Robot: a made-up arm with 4 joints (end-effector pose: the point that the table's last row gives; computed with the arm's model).
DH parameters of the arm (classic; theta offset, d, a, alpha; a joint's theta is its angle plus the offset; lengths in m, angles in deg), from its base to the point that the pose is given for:
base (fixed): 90 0.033 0 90
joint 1: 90 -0.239 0.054 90
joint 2: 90 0.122 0.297 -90
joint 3: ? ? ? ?
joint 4: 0 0.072 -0.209 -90
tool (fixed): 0 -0.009 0 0
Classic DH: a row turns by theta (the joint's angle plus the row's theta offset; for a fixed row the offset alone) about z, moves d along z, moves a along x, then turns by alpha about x.
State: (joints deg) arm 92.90 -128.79 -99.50 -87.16
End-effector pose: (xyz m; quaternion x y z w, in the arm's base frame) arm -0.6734 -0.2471 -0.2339 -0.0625 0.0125 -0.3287 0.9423
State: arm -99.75 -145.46 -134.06 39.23
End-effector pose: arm -0.7517 0.6017 0.1416 0.4624 -0.1713 -0.6543 0.5734
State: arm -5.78 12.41 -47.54 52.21
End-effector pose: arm -0.2599 -0.3019 -0.0522 0.1718 -0.2939 0.3559 0.8703
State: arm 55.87 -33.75 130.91 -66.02
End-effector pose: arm 0.1125 -0.1336 0.7544 0.8015 0.3766 -0.4637 0.0267
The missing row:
joint 3: 0 -0.001 -0.374 -90
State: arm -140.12 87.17 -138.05 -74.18
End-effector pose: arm -0.0064 -0.2987 0.5750 -0.0185 0.9926 -0.0157 0.1191
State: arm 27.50 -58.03 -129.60 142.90
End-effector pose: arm 0.1158 -0.1736 0.3933 -0.5747 0.5654 -0.5491 0.2202
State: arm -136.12 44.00 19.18 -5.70
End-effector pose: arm -0.4295 0.0003 -0.3215 -0.8503 0.0088 -0.4432 0.2836
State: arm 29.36 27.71 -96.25 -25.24
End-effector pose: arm 0.1801 -0.3419 -0.2437 0.1669 0.0992 0.7955 0.5739
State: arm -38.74 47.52 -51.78 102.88
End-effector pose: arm -0.2814 -0.2581 -0.0124 0.1340 -0.3573 0.2438 0.8916
